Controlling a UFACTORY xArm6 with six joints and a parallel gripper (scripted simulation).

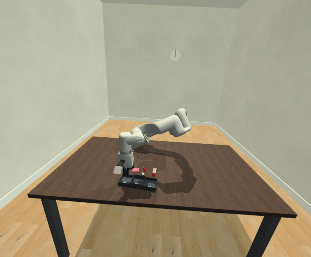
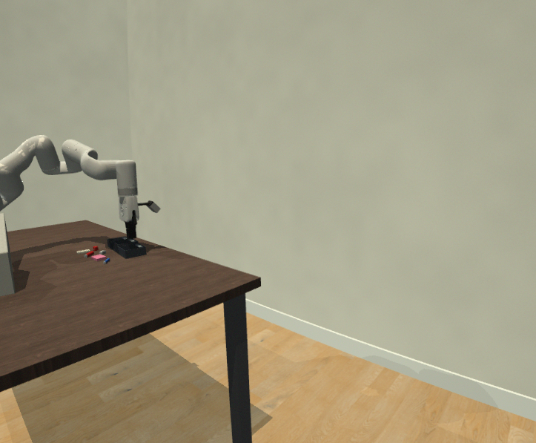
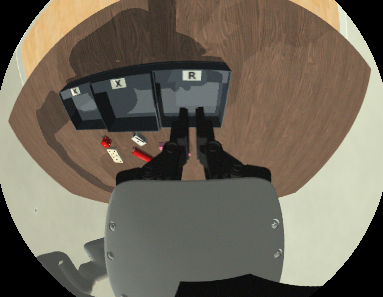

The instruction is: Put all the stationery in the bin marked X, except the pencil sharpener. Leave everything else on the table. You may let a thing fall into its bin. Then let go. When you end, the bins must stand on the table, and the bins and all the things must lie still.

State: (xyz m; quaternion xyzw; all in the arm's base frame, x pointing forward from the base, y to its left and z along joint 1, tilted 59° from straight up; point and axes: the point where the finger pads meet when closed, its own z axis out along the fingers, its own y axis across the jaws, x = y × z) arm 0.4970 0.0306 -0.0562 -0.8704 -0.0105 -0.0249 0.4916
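The three-compartment bin tray is 8 cm to the left of my hand and 7 cm below it. Also, from my hand: pencil sharpener: 10 cm to the left, 9 cm behind, 8 cm below; pink eraser: 13 cm behind, 8 cm below, 3 cm to the left; blue marker: 12 cm behind, 8 cm below, 4 cm to the right.
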